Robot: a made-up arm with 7 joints.
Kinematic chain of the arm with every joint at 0, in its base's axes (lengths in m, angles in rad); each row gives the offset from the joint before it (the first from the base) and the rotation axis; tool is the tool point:
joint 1: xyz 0 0.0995 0 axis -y
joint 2: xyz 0 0.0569 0 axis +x
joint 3: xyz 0 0 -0.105 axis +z
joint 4: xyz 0 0 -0.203 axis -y
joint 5: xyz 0 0 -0.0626 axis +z
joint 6: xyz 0 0 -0.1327 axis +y
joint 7: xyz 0 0 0 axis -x
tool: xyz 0 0 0
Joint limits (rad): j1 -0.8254..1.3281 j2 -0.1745..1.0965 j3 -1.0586..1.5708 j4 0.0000..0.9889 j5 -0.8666..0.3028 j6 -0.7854..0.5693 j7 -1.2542..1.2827
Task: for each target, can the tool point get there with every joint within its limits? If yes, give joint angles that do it. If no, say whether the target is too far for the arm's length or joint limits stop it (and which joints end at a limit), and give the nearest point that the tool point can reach.
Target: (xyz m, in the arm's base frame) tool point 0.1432 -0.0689 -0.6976
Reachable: no: too far | nearest point 0.0974 0.0315 -0.4744 | short by 0.249 m
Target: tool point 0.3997 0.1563 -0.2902
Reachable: yes | joints 0.7967 -0.0466 0.3049 0.3962 -0.7129 -0.6497 0.8644
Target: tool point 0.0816 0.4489 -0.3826
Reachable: yes | joints -0.0299 0.6806 -0.1264 0.5005 0.2122 0.3681 -0.9782
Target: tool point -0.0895 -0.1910 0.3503
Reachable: no: joint limits stop it (at a limit: joint 1, joint 2, joint 4) | nearest point 0.4017 -0.0377 0.0099 | short by 0.617 m
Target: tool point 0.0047 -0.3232 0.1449
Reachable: no: joint limits stop it (at a limit: joint 1, joint 2, joint 3, joint 4) | nearest point 0.3923 -0.0558 -0.0147 | short by 0.497 m
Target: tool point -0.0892 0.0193 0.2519
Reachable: no: joint limits stop it (at a limit: joint 1, joint 2, joint 4) | nearest point 0.4128 -0.0096 0.0342 | short by 0.548 m
